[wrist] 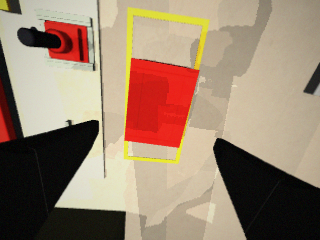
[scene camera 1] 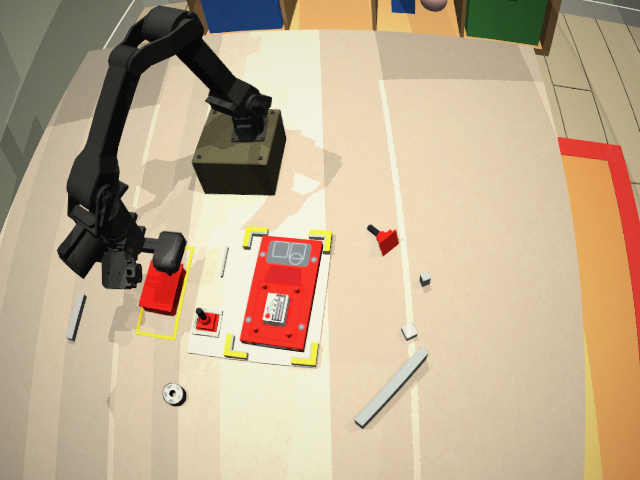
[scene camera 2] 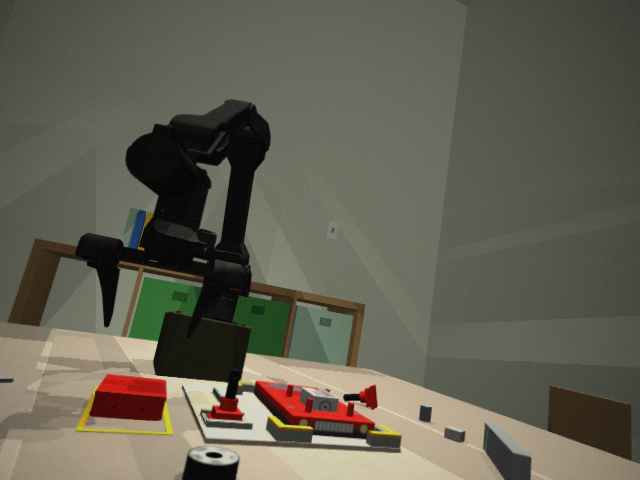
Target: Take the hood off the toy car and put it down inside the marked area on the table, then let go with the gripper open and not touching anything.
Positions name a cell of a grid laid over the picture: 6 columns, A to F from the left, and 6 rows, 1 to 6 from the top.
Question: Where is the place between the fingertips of my gripper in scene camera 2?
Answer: At B5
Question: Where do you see a red hood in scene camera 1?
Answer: B4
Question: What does my gripper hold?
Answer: Nothing.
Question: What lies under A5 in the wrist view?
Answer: My gripper.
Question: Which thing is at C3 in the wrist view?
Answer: A red hood.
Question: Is my gripper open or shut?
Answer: Open.
